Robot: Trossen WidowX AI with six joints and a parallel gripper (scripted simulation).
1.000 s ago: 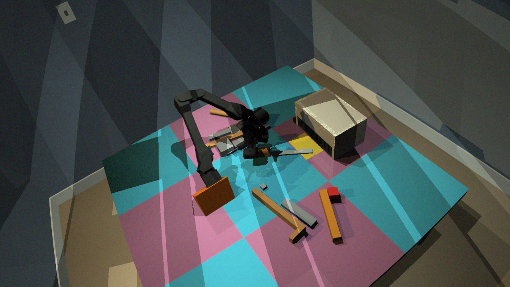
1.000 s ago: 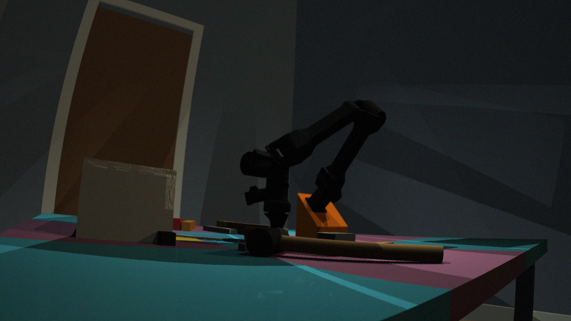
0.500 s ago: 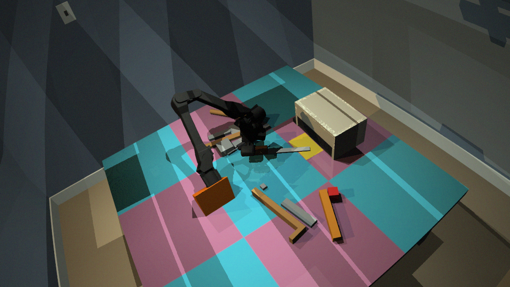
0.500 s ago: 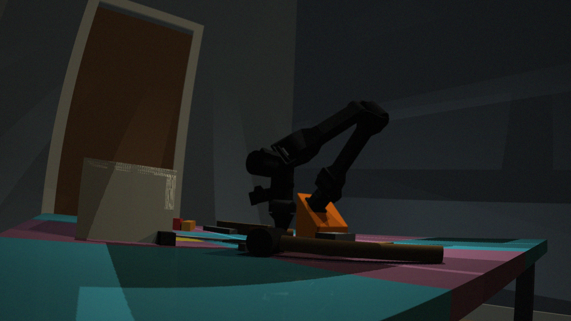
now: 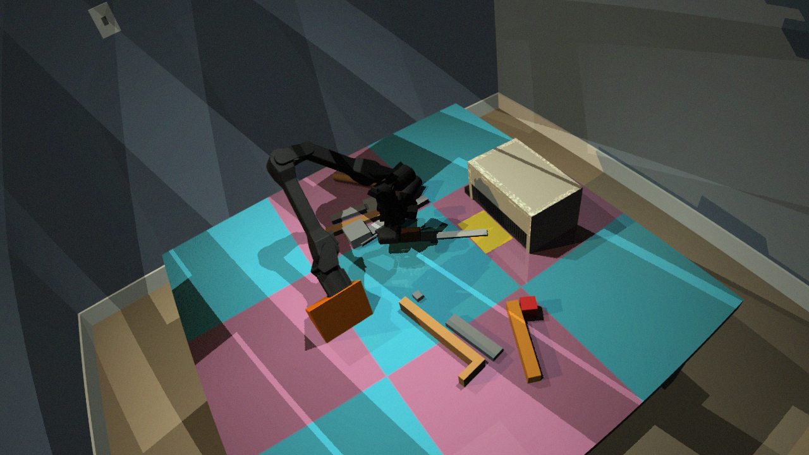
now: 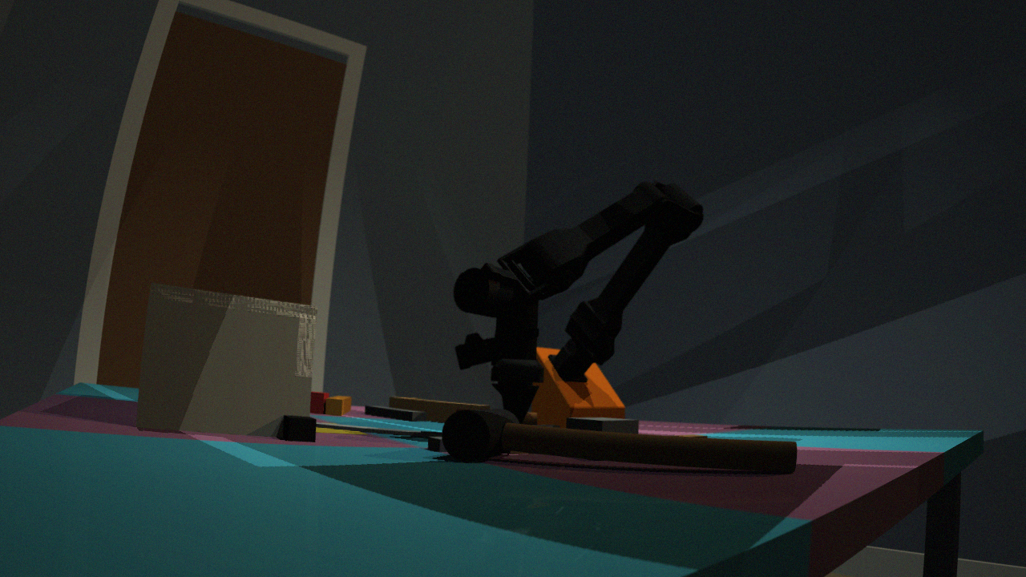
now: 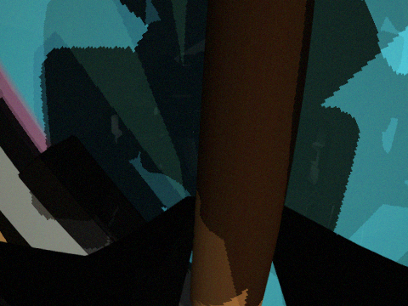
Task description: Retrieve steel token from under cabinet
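My gripper tip is 5 cm to the right of the screwdriver and 3 cm past it. From my gripper tip the other things lie so: long wooden stick 14 cm to the left, 5 cm behind; then small grey cube 22 cm to the right, 8 cm behind; then grey block 9 cm to the left, 8 cm behind, 1 cm above.
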